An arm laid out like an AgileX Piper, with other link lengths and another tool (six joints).
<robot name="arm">
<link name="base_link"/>
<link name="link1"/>
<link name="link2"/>
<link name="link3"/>
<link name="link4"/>
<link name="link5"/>
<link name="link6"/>
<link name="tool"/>
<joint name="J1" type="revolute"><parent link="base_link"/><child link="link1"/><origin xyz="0 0 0.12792" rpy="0 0 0"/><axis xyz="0 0 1"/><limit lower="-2.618" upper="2.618"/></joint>
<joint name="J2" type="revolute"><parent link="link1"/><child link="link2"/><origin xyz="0 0 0" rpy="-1.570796 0 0"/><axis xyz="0 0 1"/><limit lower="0" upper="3.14"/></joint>
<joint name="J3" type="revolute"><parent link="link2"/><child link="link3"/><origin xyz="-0.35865 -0.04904 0" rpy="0 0 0"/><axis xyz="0 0 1"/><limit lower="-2.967" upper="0"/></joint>
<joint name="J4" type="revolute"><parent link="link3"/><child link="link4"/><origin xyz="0.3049 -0.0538 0" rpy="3.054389 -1.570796 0"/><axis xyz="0 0 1"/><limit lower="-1.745" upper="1.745"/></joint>
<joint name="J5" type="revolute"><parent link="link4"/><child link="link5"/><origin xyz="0 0 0" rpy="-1.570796 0 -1.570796"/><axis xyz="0 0 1"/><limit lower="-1.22" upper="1.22"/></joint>
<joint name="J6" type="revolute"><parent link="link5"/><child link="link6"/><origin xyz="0 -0.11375 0" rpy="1.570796 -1.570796 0"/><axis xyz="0 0 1"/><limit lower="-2.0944" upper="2.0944"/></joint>
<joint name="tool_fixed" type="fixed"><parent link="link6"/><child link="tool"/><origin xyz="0.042 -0.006 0.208" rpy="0.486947 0 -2.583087"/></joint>
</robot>
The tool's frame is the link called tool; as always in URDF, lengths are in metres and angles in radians.
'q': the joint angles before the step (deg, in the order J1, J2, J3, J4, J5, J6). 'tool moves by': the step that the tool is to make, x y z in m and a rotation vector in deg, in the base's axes. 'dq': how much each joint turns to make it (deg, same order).
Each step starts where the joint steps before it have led.
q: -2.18, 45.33, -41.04, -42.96, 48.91, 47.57
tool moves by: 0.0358, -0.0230, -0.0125, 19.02, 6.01, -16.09
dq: -10.71, 18.10, -17.99, 17.95, 10.04, 0.08
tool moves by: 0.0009, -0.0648, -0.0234, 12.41, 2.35, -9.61
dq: -19.82, 10.57, -8.81, 17.01, 2.13, -12.97
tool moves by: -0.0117, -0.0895, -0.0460, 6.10, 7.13, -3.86
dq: -12.89, 14.93, -10.49, 4.50, 4.05, -10.58
